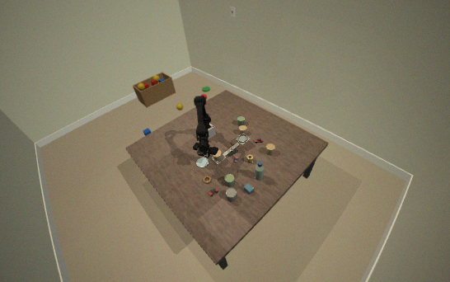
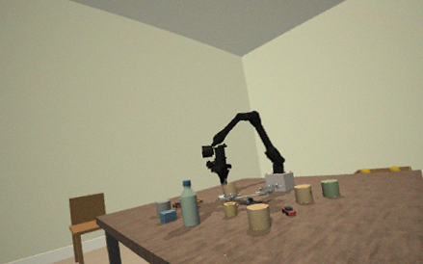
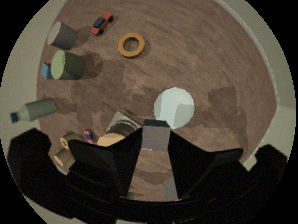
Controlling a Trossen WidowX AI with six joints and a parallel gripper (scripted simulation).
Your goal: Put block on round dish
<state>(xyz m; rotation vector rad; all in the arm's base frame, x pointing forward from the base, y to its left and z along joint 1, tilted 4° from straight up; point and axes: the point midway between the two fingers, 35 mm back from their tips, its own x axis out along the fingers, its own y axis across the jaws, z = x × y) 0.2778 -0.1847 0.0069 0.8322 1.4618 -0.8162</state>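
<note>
My gripper tip is 9 cm above the pale round dish, 4 cm to the left of it and 4 cm past it. The rest, counted from my gripper tip: grey-blue block (right at my gripper tip); then small balance (21 cm to the left, 7 cm below, 4 cm ahead); then yellow ring (26 cm to the left, 20 cm ahead, 7 cm below).
</note>
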